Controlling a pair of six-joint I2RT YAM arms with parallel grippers.
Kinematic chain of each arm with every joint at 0, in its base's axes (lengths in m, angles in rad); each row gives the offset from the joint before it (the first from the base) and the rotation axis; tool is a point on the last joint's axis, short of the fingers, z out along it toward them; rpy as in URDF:
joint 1: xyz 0 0 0.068 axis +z
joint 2: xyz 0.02 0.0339 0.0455 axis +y
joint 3: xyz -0.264 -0.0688 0 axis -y
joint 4: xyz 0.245 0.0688 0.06 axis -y
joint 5: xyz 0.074 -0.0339 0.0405 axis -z
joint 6: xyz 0.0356 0 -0.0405 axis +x
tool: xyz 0 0 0 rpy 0 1.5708 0
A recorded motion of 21 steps. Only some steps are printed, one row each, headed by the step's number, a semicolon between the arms.
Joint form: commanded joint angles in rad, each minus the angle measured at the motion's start. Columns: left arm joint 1, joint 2, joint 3, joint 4, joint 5, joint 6; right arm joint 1, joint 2, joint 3, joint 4, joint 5, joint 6.
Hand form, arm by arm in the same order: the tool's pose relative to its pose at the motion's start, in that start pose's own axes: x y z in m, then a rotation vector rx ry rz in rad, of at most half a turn. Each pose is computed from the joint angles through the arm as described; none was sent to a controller.
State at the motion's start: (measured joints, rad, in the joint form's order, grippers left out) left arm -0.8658 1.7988 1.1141 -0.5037 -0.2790 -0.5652; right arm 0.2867 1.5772 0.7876 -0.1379 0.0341 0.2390
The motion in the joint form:
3: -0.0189 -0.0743 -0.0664 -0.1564 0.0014 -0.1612; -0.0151 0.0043 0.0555 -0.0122 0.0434 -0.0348
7: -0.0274 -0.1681 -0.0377 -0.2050 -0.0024 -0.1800; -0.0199 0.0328 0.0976 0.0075 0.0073 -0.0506
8: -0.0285 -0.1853 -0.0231 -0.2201 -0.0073 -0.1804; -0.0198 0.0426 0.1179 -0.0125 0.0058 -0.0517
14: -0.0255 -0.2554 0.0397 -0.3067 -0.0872 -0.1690; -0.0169 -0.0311 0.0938 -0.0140 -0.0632 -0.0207
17: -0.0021 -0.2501 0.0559 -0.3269 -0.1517 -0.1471; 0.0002 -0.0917 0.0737 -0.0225 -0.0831 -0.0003
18: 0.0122 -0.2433 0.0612 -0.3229 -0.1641 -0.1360; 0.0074 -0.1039 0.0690 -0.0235 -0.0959 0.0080
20: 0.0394 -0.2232 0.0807 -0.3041 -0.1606 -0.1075; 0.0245 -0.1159 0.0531 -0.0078 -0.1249 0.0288
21: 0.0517 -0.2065 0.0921 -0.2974 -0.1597 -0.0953; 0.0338 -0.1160 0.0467 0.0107 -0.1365 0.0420
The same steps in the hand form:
3: 0.0272 0.0147 -0.0143 -0.0773 0.1144 -0.1028; -0.0180 -0.0022 -0.0044 0.0430 -0.0489 -0.0207
7: 0.0174 0.0166 -0.0468 -0.0339 0.0554 -0.1345; -0.0304 0.0004 -0.0013 0.0042 -0.0742 -0.0324
8: 0.0140 0.0169 -0.0546 -0.0273 0.0398 -0.1385; -0.0336 0.0013 -0.0007 0.0046 -0.0646 -0.0339
14: 0.0010 0.0245 -0.0876 -0.0641 -0.0443 -0.1427; -0.0339 0.0044 -0.0189 -0.0760 -0.0961 -0.0074
17: -0.0054 0.0318 -0.0879 -0.1326 -0.0748 -0.1377; -0.0316 0.0096 -0.0335 -0.1145 -0.1192 -0.0015
18: -0.0091 0.0347 -0.0859 -0.1486 -0.0827 -0.1398; -0.0306 0.0120 -0.0364 -0.1336 -0.1208 0.0003
20: -0.0183 0.0377 -0.0817 -0.1505 -0.0911 -0.1414; -0.0268 0.0174 -0.0381 -0.1767 -0.1203 0.0057
21: -0.0227 0.0386 -0.0780 -0.1556 -0.0901 -0.1404; -0.0258 0.0206 -0.0377 -0.1977 -0.1260 0.0107

